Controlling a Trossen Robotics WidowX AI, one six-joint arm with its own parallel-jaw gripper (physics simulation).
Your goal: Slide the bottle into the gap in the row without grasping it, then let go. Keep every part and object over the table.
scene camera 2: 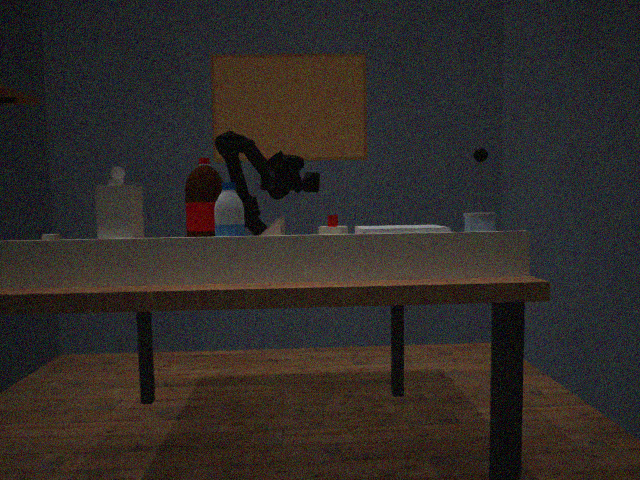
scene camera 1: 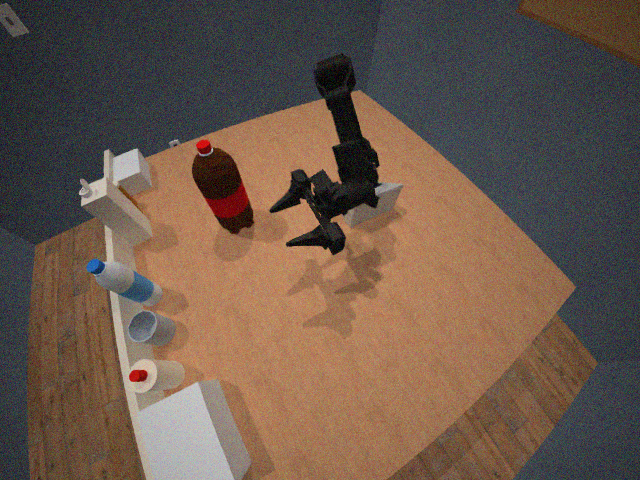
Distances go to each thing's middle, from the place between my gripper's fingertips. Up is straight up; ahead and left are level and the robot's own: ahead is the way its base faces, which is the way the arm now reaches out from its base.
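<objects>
My hand is 240 mm to the left of the dark brown bottle (scene camera 1: 216, 174), 30 mm short of it and 80 mm above it. Then there's a grey cup (scene camera 1: 147, 327), which is 370 mm ahead of my hand, 60 mm to the right of it and 190 mm below it. The blue-capped bottle (scene camera 1: 114, 276) is 360 mm ahead of my hand, 170 mm to the right of it and 120 mm below it, and the large white box (scene camera 2: 387, 228) is 380 mm ahead of my hand, 220 mm to the left of it and 180 mm below it.
</objects>
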